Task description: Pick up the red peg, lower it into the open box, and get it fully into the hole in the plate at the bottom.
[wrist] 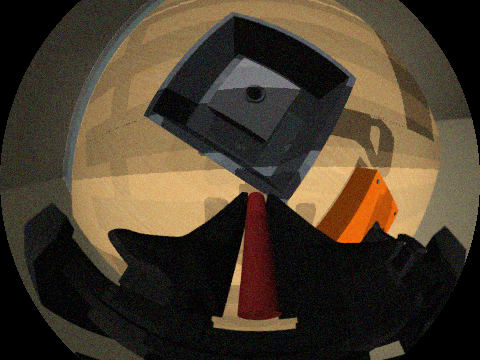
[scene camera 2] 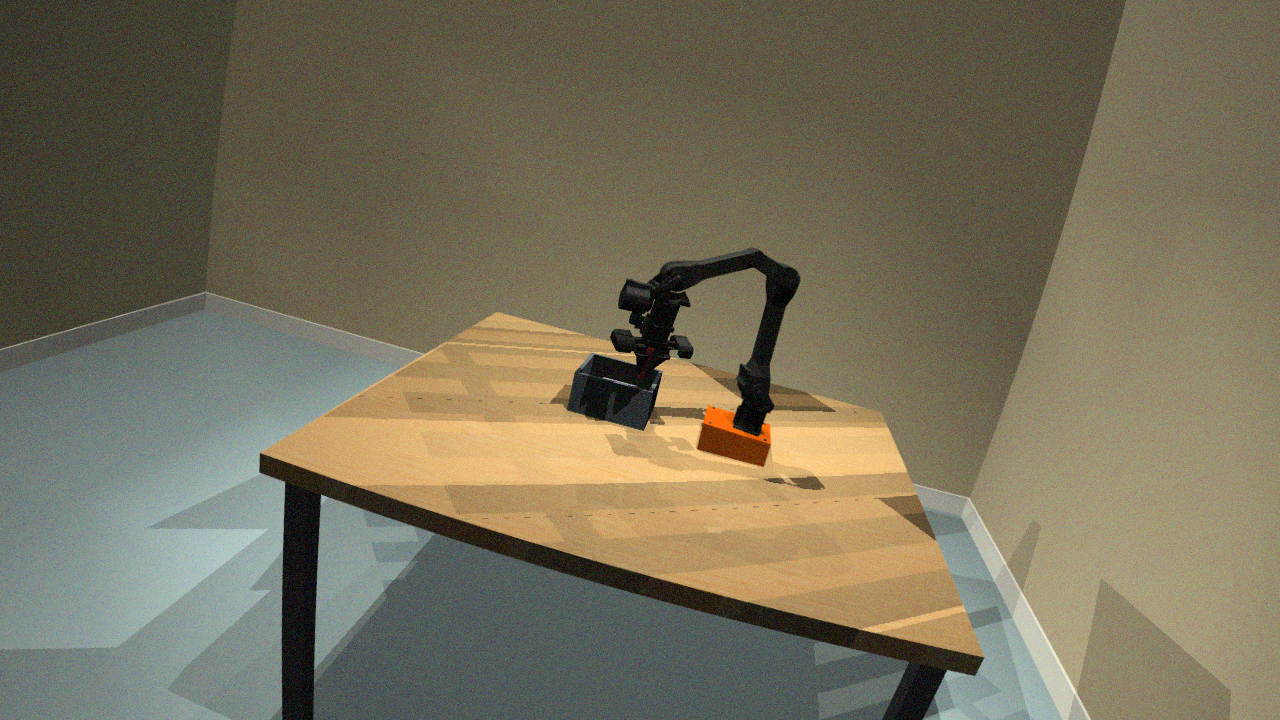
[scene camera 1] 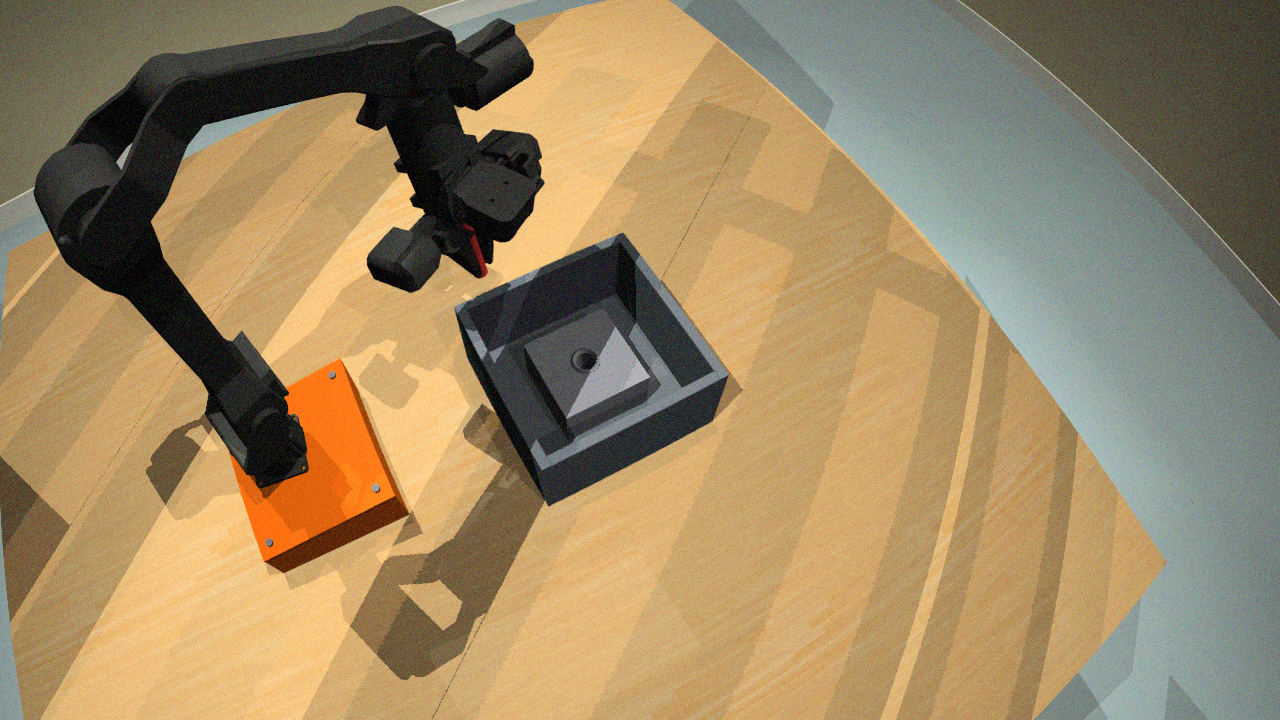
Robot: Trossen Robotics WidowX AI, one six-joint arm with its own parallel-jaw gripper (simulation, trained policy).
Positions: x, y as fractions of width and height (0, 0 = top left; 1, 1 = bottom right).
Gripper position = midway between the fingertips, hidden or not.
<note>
I see my gripper (scene camera 1: 0.38, 0.37), a grey box (scene camera 2: 0.46, 0.55), a red peg (wrist: 0.54, 0.83) and a grey plate (scene camera 1: 0.46, 0.52).
The grey plate shows as well in the wrist view (wrist: 0.53, 0.28). My gripper also shows in the wrist view (wrist: 0.53, 0.55).
</note>
